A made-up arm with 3 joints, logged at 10 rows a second.
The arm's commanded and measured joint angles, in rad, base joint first. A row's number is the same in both.
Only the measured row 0 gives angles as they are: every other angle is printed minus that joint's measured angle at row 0.
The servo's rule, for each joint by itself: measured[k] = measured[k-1] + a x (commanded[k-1-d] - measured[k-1]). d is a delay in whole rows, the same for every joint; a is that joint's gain. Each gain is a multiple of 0.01, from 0.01 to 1. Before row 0 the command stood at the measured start. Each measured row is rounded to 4 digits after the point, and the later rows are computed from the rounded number. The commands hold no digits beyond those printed.
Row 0, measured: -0.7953, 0.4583, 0.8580
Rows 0 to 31, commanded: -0.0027, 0.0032, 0.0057; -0.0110, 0.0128, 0.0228; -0.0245, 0.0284, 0.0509; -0.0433, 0.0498, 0.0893; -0.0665, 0.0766, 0.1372; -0.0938, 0.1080, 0.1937; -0.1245, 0.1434, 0.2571; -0.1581, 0.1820, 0.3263; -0.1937, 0.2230, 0.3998; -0.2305, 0.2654, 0.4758; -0.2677, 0.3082, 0.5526; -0.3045, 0.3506, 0.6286; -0.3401, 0.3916, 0.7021; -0.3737, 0.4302, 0.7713; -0.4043, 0.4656, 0.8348; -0.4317, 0.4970, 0.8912; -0.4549, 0.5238, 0.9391; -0.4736, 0.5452, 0.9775; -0.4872, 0.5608, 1.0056; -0.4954, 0.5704, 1.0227; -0.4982, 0.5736, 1.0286; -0.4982, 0.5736, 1.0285; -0.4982, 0.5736, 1.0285; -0.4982, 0.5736, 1.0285; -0.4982, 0.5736, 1.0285; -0.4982, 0.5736, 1.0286; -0.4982, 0.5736, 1.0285; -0.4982, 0.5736, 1.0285; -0.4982, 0.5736, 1.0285; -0.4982, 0.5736, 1.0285; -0.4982, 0.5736, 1.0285; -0.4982, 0.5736, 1.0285
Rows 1 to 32, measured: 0.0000, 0.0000, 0.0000; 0.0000, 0.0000, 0.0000; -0.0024, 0.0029, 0.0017; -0.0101, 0.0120, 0.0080; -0.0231, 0.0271, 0.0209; -0.0413, 0.0480, 0.0414; -0.0640, 0.0743, 0.0701; -0.0908, 0.1053, 0.1072; -0.1211, 0.1404, 0.1522; -0.1544, 0.1787, 0.2044; -0.1898, 0.2195, 0.2630; -0.2264, 0.2617, 0.3268; -0.2636, 0.3045, 0.3945; -0.3004, 0.3469, 0.4647; -0.3361, 0.3880, 0.5359; -0.3699, 0.4268, 0.6065; -0.4009, 0.4625, 0.6750; -0.4286, 0.4942, 0.7399; -0.4523, 0.5214, 0.7997; -0.4715, 0.5433, 0.8530; -0.4856, 0.5594, 0.8988; -0.4944, 0.5695, 0.9360; -0.4978, 0.5733, 0.9638; -0.4982, 0.5736, 0.9832; -0.4982, 0.5736, 0.9968; -0.4982, 0.5736, 1.0063; -0.4982, 0.5736, 1.0130; -0.4982, 0.5736, 1.0177; -0.4982, 0.5736, 1.0209; -0.4982, 0.5736, 1.0232; -0.4982, 0.5736, 1.0248; -0.4982, 0.5736, 1.0259
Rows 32 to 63, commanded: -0.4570, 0.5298, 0.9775; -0.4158, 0.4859, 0.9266; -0.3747, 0.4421, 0.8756; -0.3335, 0.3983, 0.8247; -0.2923, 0.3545, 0.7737; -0.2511, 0.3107, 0.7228; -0.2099, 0.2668, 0.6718; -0.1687, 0.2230, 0.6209; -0.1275, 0.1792, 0.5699; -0.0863, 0.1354, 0.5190; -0.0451, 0.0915, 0.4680; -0.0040, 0.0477, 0.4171; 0.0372, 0.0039, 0.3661; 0.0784, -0.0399, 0.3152; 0.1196, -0.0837, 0.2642; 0.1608, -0.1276, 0.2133; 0.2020, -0.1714, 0.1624; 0.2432, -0.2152, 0.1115; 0.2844, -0.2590, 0.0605; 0.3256, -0.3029, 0.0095; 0.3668, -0.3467, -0.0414; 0.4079, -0.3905, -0.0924; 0.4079, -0.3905, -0.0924; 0.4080, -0.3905, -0.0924; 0.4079, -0.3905, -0.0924; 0.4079, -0.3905, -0.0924; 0.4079, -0.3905, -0.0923; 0.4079, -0.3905, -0.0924; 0.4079, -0.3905, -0.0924; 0.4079, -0.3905, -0.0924; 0.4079, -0.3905, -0.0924; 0.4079, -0.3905, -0.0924
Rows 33 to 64, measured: -0.4982, 0.5736, 1.0267; -0.4982, 0.5736, 1.0272; -0.4611, 0.5333, 1.0123; -0.4203, 0.4897, 0.9866; -0.3793, 0.4459, 0.9533; -0.3381, 0.4021, 0.9147; -0.2969, 0.3583, 0.8724; -0.2557, 0.3145, 0.8275; -0.2145, 0.2706, 0.7808; -0.1733, 0.2268, 0.7328; -0.1321, 0.1830, 0.6839; -0.0909, 0.1392, 0.6344; -0.0497, 0.0953, 0.5845; -0.0086, 0.0515, 0.5343; 0.0326, 0.0077, 0.4838; 0.0738, -0.0361, 0.4332; 0.1150, -0.0799, 0.3825; 0.1562, -0.1238, 0.3317; 0.1974, -0.1676, 0.2809; 0.2386, -0.2114, 0.2301; 0.2798, -0.2552, 0.1792; 0.3210, -0.2991, 0.1283; 0.3622, -0.3429, 0.0774; 0.4033, -0.3867, 0.0265; 0.4074, -0.3902, -0.0092; 0.4079, -0.3905, -0.0342; 0.4079, -0.3905, -0.0517; 0.4079, -0.3905, -0.0639; 0.4079, -0.3905, -0.0724; 0.4079, -0.3905, -0.0784; 0.4079, -0.3905, -0.0826; 0.4079, -0.3905, -0.0855
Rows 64 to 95, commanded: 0.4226, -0.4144, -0.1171; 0.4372, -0.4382, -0.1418; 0.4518, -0.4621, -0.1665; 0.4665, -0.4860, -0.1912; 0.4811, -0.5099, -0.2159; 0.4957, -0.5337, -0.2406; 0.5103, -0.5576, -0.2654; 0.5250, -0.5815, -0.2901; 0.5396, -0.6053, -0.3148; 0.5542, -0.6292, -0.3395; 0.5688, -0.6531, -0.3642; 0.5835, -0.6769, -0.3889; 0.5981, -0.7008, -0.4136; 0.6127, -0.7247, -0.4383; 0.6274, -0.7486, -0.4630; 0.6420, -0.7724, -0.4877; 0.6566, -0.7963, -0.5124; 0.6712, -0.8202, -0.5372; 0.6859, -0.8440, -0.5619; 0.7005, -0.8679, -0.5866; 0.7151, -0.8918, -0.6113; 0.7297, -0.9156, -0.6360; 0.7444, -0.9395, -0.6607; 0.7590, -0.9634, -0.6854; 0.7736, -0.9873, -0.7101; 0.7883, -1.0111, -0.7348; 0.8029, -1.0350, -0.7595; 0.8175, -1.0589, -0.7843; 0.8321, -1.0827, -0.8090; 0.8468, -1.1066, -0.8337; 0.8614, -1.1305, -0.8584; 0.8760, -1.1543, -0.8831
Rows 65 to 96, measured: 0.4079, -0.3905, -0.0876; 0.4079, -0.3905, -0.0890; 0.4211, -0.4125, -0.0974; 0.4356, -0.4361, -0.1107; 0.4502, -0.4600, -0.1274; 0.4649, -0.4839, -0.1465; 0.4795, -0.5078, -0.1673; 0.4941, -0.5316, -0.1893; 0.5087, -0.5555, -0.2121; 0.5234, -0.5794, -0.2355; 0.5380, -0.6032, -0.2593; 0.5526, -0.6271, -0.2834; 0.5672, -0.6510, -0.3076; 0.5819, -0.6748, -0.3320; 0.5965, -0.6987, -0.3565; 0.6111, -0.7226, -0.3810; 0.6258, -0.7465, -0.4056; 0.6404, -0.7703, -0.4302; 0.6550, -0.7942, -0.4549; 0.6696, -0.8181, -0.4796; 0.6843, -0.8419, -0.5043; 0.6989, -0.8658, -0.5290; 0.7135, -0.8897, -0.5537; 0.7281, -0.9135, -0.5784; 0.7428, -0.9374, -0.6031; 0.7574, -0.9613, -0.6278; 0.7720, -0.9852, -0.6525; 0.7867, -1.0090, -0.6772; 0.8013, -1.0329, -0.7019; 0.8159, -1.0568, -0.7266; 0.8305, -1.0806, -0.7513; 0.8452, -1.1045, -0.7760
